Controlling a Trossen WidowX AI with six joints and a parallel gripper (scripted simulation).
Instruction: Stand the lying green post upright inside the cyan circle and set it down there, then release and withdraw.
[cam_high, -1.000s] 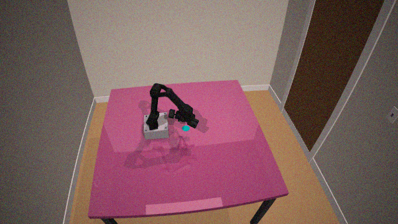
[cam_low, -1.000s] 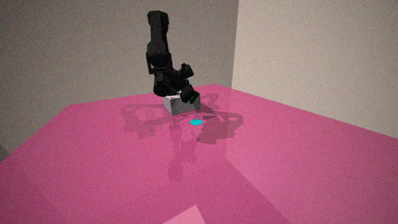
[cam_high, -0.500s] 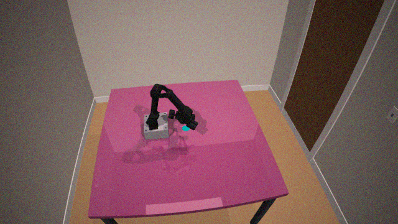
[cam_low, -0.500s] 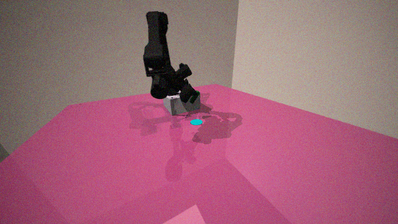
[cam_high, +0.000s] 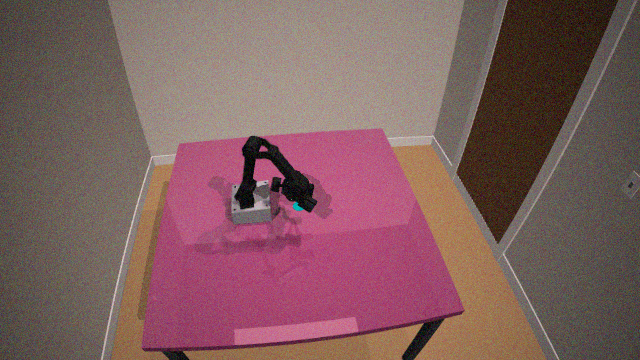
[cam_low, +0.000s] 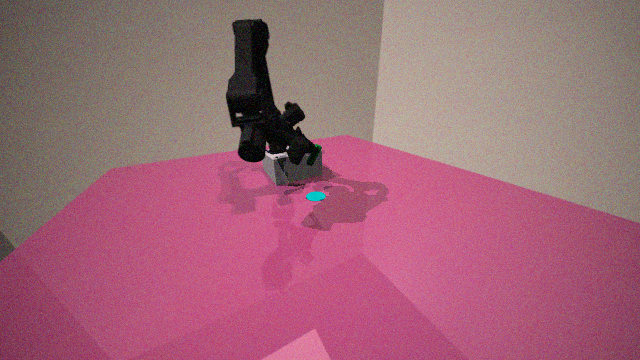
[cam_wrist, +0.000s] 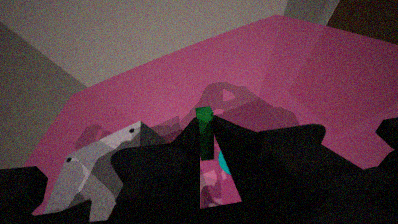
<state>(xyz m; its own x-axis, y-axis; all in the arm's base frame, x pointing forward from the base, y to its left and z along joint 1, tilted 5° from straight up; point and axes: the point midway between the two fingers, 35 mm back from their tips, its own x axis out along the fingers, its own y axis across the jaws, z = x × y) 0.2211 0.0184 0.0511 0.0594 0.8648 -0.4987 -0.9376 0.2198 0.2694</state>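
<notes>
Now: gripper tip 14 cm above the cyan circle, 3 cm short of it and 2 cm to the left of it. The rest, counted from my gripper tip: green post 2 cm below, 1 cm to the right, 1 cm behind.
</notes>
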